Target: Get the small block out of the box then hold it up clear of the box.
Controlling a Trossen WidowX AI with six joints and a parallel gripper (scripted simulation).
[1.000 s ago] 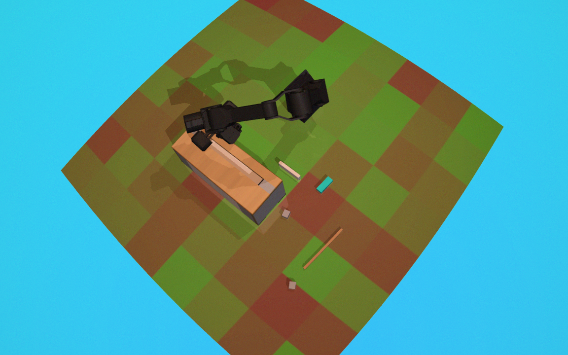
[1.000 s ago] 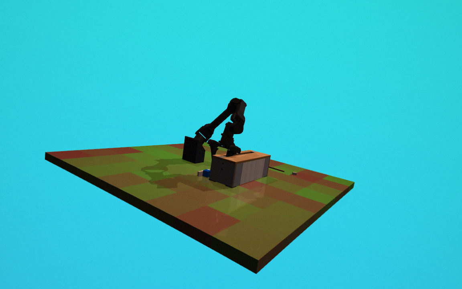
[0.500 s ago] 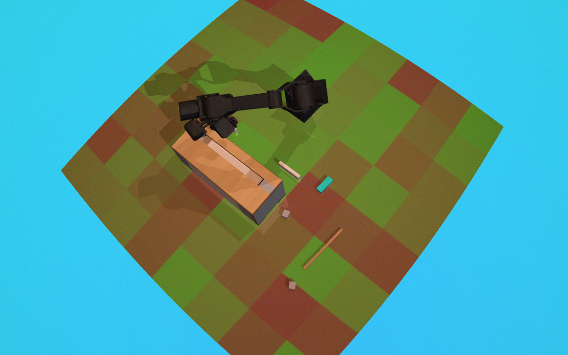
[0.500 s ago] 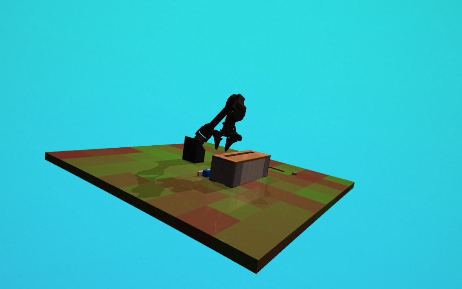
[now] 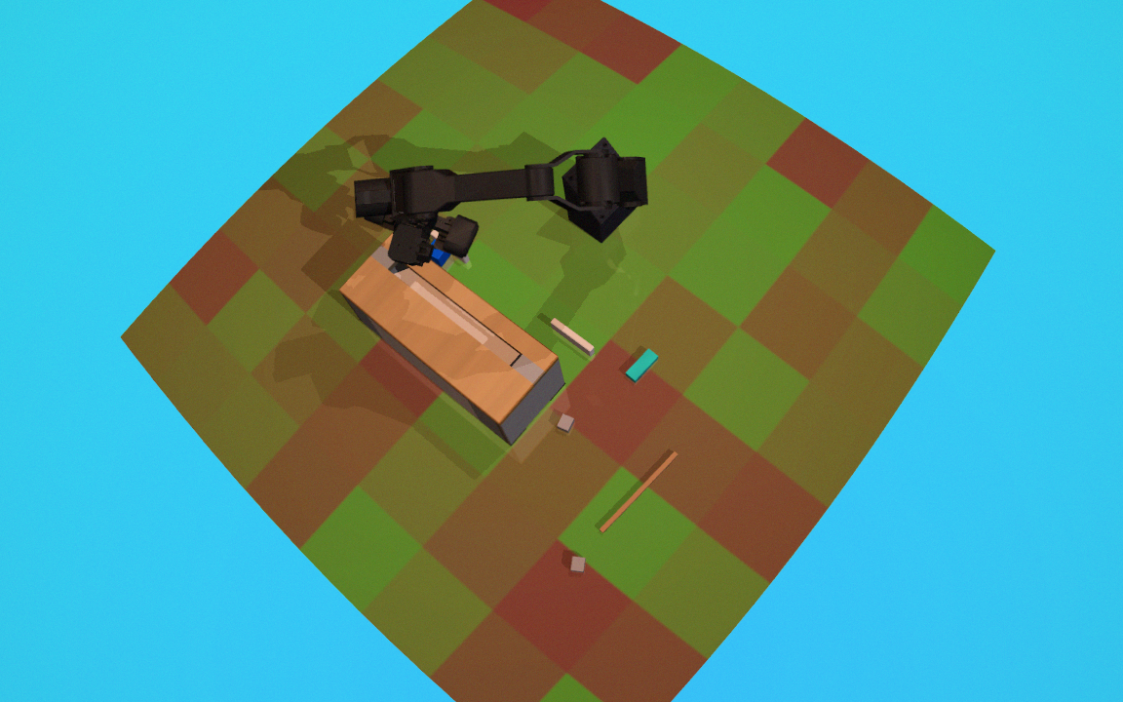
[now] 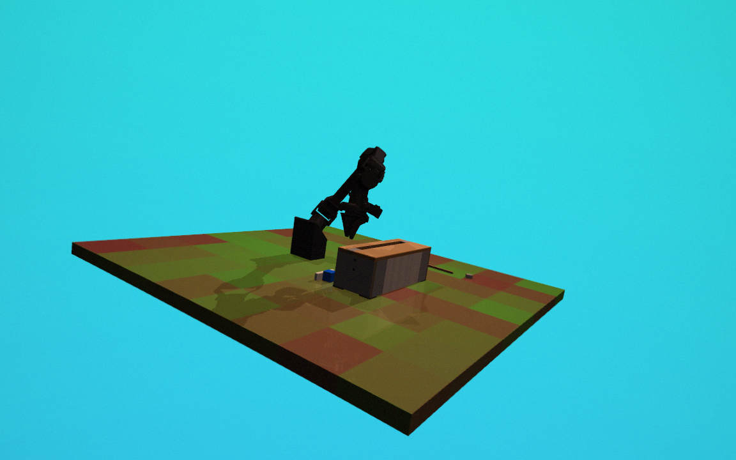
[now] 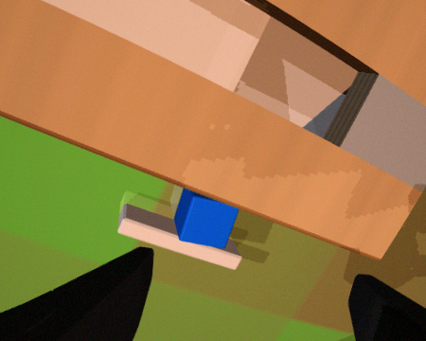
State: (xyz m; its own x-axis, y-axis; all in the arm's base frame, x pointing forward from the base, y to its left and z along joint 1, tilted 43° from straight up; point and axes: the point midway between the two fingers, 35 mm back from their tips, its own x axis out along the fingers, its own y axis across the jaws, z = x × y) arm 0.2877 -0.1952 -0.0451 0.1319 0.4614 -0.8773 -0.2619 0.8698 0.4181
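My gripper tip is 140 mm above the blue block, 40 mm past it and 30 mm to the left of it. Round my gripper tip: box (120 mm to the left, 90 mm below, 50 mm ahead); then thin orange rod (530 mm to the left, 150 mm below, 110 mm ahead).
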